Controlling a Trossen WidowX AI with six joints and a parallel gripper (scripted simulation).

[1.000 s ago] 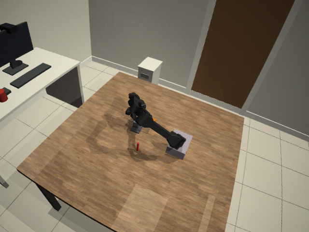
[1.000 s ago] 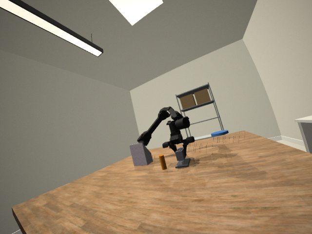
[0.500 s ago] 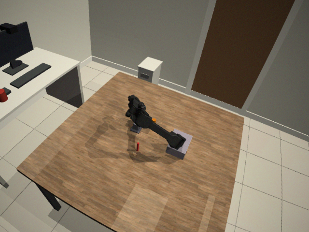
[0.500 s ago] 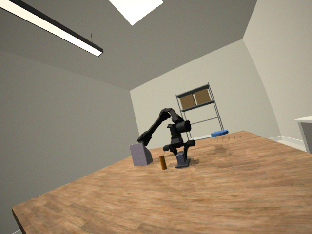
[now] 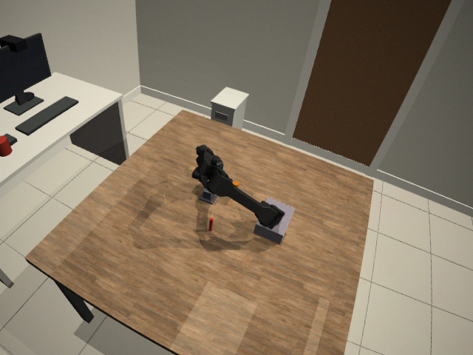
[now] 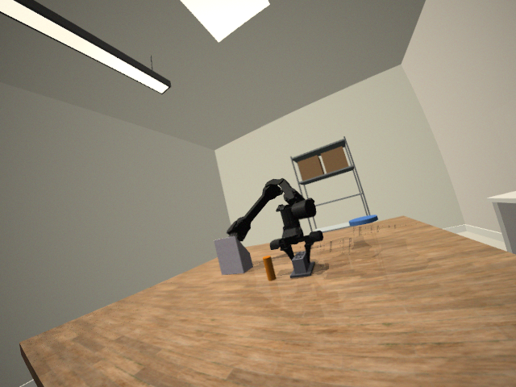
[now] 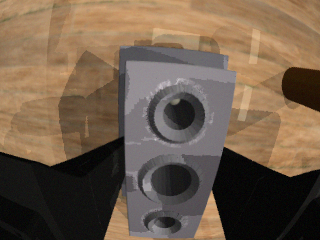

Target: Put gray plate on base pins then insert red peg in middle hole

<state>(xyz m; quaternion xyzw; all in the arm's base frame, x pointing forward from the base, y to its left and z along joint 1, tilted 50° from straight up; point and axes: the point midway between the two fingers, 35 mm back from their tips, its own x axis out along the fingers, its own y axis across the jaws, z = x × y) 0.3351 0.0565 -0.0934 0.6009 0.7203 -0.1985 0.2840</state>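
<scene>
My gripper tip is now 20 mm below the gray plate. Round my gripper tip: orange cylinder (100 mm behind, 70 mm to the right, 20 mm above); then dark base (20 mm below); then red peg (120 mm behind, 180 mm to the left, 20 mm above).
</scene>
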